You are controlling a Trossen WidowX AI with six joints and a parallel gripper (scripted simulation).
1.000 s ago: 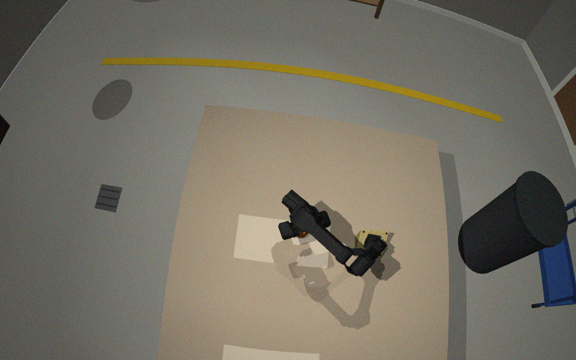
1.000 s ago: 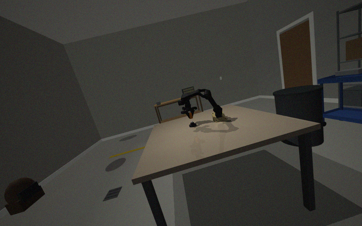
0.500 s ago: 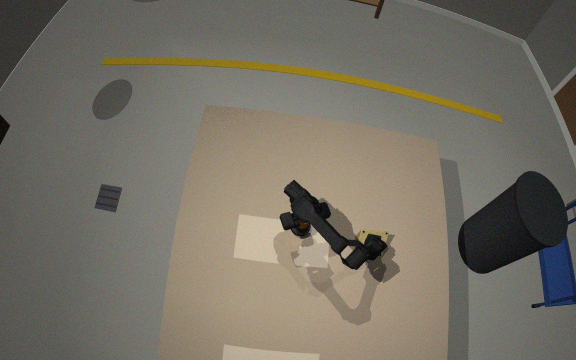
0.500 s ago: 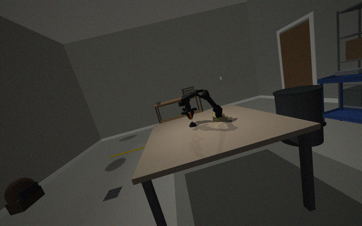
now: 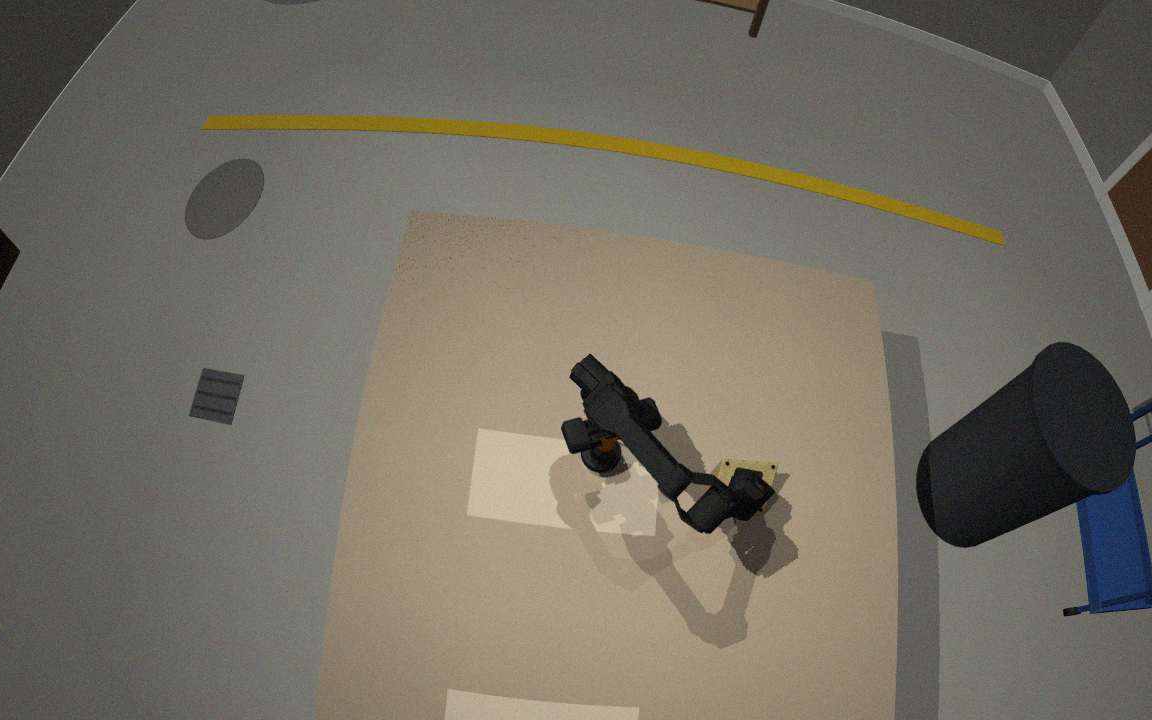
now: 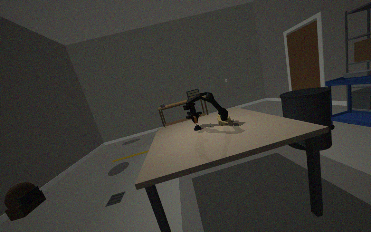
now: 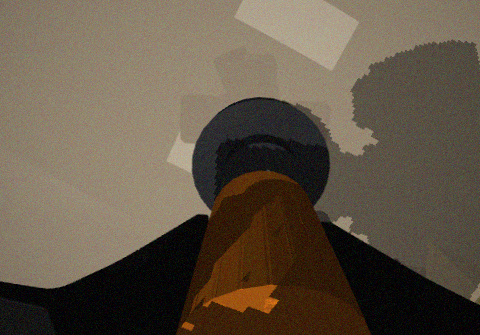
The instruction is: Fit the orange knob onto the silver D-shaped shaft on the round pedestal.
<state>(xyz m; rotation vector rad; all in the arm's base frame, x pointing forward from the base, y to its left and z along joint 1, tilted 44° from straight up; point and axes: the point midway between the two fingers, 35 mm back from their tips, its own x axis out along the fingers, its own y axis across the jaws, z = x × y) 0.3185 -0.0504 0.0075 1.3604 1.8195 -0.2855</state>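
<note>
My gripper tip is now 6 cm above the round pedestal. From my gripper tip the other things lie so: orange knob (3 cm above).
</note>
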